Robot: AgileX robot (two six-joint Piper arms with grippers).
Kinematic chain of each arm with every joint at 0, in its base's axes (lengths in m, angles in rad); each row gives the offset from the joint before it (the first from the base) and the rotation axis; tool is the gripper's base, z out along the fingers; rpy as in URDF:
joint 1: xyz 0 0 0.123 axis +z
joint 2: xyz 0 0 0 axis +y
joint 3: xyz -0.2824 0 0.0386 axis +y
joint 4: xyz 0.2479 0 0.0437 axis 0.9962 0 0.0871
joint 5: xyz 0 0 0 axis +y
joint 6: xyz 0.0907 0 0.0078 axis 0.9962 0 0.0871
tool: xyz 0 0 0 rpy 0 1.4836 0
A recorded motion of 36 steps. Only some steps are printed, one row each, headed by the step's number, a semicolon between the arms.
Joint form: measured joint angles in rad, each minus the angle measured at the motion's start. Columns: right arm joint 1, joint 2, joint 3, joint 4, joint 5, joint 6; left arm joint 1, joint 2, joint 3, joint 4, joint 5, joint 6.
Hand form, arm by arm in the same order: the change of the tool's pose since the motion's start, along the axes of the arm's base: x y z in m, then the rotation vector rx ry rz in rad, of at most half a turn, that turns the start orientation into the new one. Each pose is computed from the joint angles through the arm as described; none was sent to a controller.
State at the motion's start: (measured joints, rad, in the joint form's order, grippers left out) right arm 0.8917 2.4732 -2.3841 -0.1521 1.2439 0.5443; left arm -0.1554 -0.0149 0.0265 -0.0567 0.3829 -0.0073
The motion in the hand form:
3: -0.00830 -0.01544 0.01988 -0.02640 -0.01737 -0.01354; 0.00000 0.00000 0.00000 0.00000 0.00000 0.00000
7: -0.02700 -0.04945 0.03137 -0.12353 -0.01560 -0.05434; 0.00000 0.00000 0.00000 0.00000 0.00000 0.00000
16: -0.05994 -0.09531 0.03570 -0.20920 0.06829 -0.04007; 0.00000 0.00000 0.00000 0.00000 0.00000 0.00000
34: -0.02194 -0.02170 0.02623 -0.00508 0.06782 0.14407; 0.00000 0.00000 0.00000 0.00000 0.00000 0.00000
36: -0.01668 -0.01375 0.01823 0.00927 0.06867 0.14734; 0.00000 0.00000 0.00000 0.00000 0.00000 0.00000
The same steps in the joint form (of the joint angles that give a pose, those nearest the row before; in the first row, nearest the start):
3: -0.0006 -0.1055 0.1268 -0.0351 -0.0092 0.0160; 0.0000 0.0000 0.0000 0.0000 0.0000 0.0000
7: -0.0022 -0.2719 0.3861 -0.1081 -0.0155 0.0654; 0.0000 0.0000 0.0000 0.0000 0.0000 0.0000
16: -0.0139 -0.4677 0.6937 -0.0894 -0.0134 0.0407; 0.0000 0.0000 0.0000 0.0000 0.0000 0.0000
34: -0.0103 -0.1734 0.2222 0.0994 -0.0177 -0.1638; 0.0000 0.0000 0.0000 0.0000 0.0000 0.0000
36: -0.0103 -0.1249 0.1636 0.1111 -0.0177 -0.1672; 0.0000 0.0000 0.0000 0.0000 0.0000 0.0000

